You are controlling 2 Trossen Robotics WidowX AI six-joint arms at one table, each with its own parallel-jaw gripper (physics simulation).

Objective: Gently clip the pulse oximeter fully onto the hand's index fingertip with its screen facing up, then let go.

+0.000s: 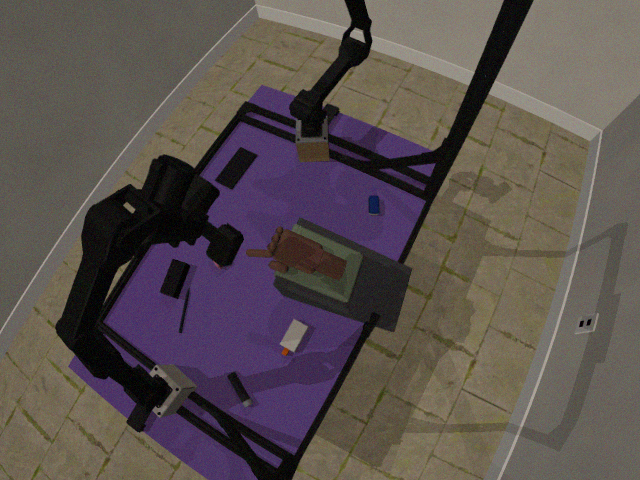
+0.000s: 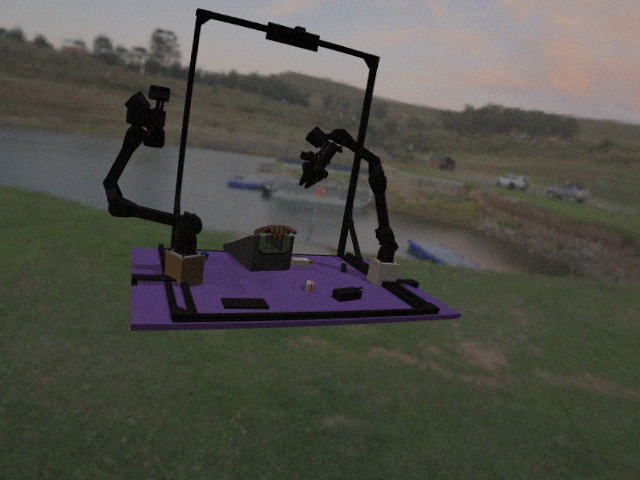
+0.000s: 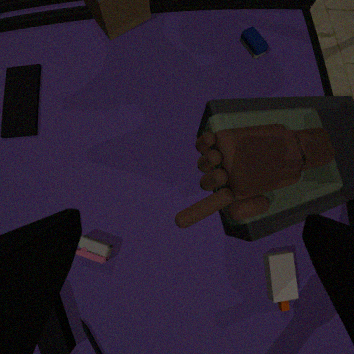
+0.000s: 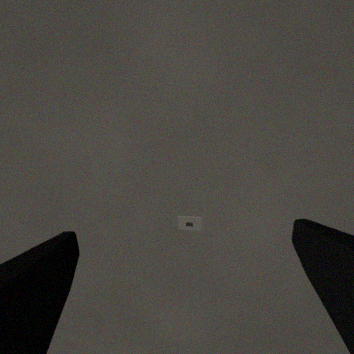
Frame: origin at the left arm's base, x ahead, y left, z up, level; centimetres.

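Where they show: left gripper, between the fingertips: [image 1: 223,222] [image 2: 302,186] [image 3: 194,223]; right gripper, between the fingertips: [image 2: 160,111] [image 4: 186,236]; left arm's base, origin of its link: [image 1: 157,391] [image 2: 385,260]; right arm's base, origin of its link: [image 1: 311,128] [image 2: 185,252].
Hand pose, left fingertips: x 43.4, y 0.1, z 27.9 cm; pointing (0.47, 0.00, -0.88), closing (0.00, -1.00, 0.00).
Observation:
Each offset is from my left fingertips to the top centre of the thing.
A small white-and-pink block @(dx -5.5, dy +13.9, dz -35.3 cm) [image 1: 218,265] [image 2: 309,285] [image 3: 95,247], seemingly the pulse oximeter, lies on the purple table; its screen cannot be made out. The brown hand [image 1: 305,253] [image 2: 276,230] [image 3: 260,160] rests palm side up or down, I cannot tell, on a green pad on a grey wedge. Its index finger [image 1: 257,253] [image 3: 202,209] sticks out past the pad, with its tip bare. My left gripper [image 1: 180,227] [image 2: 306,181] [image 3: 194,223] is open and empty, high above the table. My right gripper [image 2: 147,116] [image 4: 186,236] is open and empty, raised high and facing a wall.
A white box with an orange end @(dx -10.6, dy -18.8, dz -35.6 cm) [image 1: 294,335] [image 3: 283,276], a blue block @(dx +35.7, dy -14.9, dz -35.2 cm) [image 1: 373,204] [image 3: 255,41], a black case @(dx -18.6, dy +21.0, dz -34.9 cm) [image 1: 174,279] [image 2: 347,293], a thin dark stick @(dx -23.9, dy +12.7, dz -37.5 cm) [image 1: 184,310], a dark cylinder @(dx -30.7, dy -15.5, dz -35.7 cm) [image 1: 239,388] and a flat black slab @(dx +22.2, dy +31.1, dz -37.6 cm) [image 1: 236,167] [image 3: 21,100] lie around the wedge.

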